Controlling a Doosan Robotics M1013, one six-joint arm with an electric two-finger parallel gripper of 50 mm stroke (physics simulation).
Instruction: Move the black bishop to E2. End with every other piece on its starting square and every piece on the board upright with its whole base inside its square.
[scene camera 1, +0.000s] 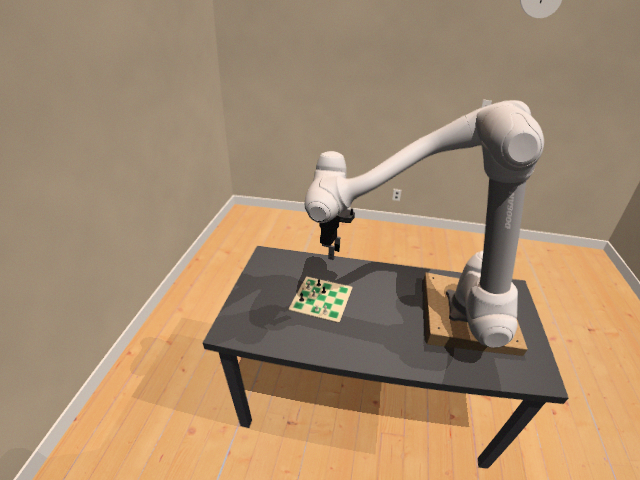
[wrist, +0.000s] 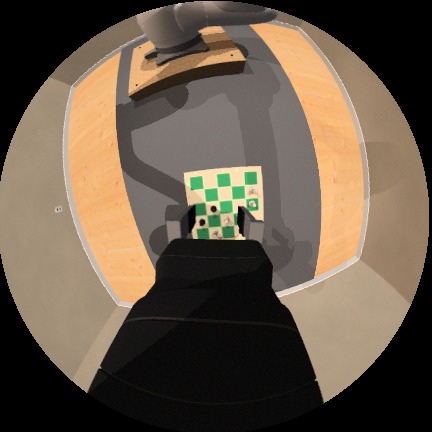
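Pixels of known places: gripper, between the fingertips: (scene camera 1: 333, 254) (wrist: 216, 213); arm's base, origin of its link: (wrist: 179, 46).
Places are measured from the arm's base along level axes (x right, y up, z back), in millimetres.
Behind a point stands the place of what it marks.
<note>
The chessboard (scene camera 1: 339, 317) {x -122, y -37, z -526 mm} (wrist: 187, 180) {x 64, y -38, z -525 mm} lies on the table, with green and cream squares. Black pieces (scene camera 1: 318, 282) {x 48, y -21, z -650 mm} (scene camera 1: 324, 290) {x 8, y -25, z -615 mm} (scene camera 1: 301, 297) {x -63, y -19, z -700 mm} stand upright on it; two black pieces (wrist: 213, 208) {x 7, y -10, z -613 mm} (wrist: 202, 222) {x 45, y -16, z -647 mm} show in the wrist view. Which one is the bishop is too small to tell, and square labels are unreadable. Pale pieces (scene camera 1: 313, 293) {x -23, y -24, z -657 mm} (scene camera 1: 325, 311) {x -113, y -25, z -586 mm} (wrist: 227, 220) {x -24, y -8, z -652 mm} (wrist: 252, 203) {x -98, y -9, z -619 mm} also stand on the board. My gripper (scene camera 1: 334, 249) {x -10, y 190, z -579 mm} (wrist: 216, 213) {x -10, y 190, z -579 mm} is open and empty, pointing down well above the board. In the wrist view its right finger hides part of the board.
The dark table (scene camera 1: 382, 330) {x -149, y -43, z -348 mm} (wrist: 185, 135) {x 44, y -43, z -391 mm} bears the board and a wooden base plate (scene camera 1: 434, 310) {x -51, y 12, z -150 mm} (wrist: 227, 68) {x -130, y -21, z -173 mm} under the arm, which is to the board's right in the scene view. The arm's shadows fall across the table. A wall is beyond the table.
</note>
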